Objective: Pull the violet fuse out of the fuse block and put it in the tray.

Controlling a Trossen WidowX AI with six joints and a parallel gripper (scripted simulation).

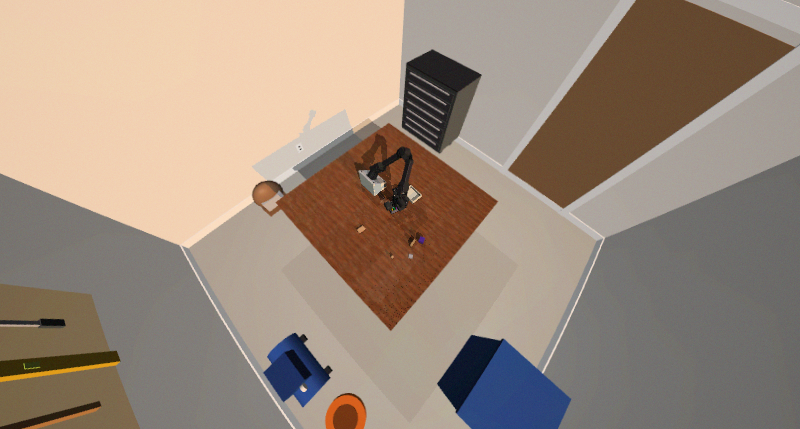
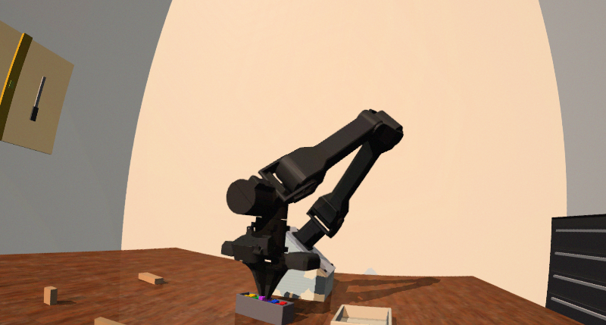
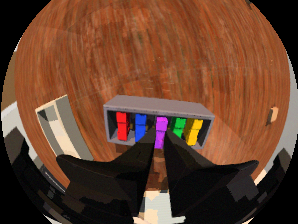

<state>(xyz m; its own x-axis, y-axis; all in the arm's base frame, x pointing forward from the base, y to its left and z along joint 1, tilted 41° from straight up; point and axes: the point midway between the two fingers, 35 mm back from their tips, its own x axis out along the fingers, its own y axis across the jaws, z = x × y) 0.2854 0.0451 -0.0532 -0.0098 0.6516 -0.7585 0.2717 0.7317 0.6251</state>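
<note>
Right now the green fuse is 2 cm to the right of my gripper tip and 2 cm below it. The rest, counted from my gripper tip: violet fuse (1 cm below); then blue fuse (2 cm to the left, 2 cm below); then yellow fuse (1 cm behind, 3 cm to the right, 2 cm below).
</note>
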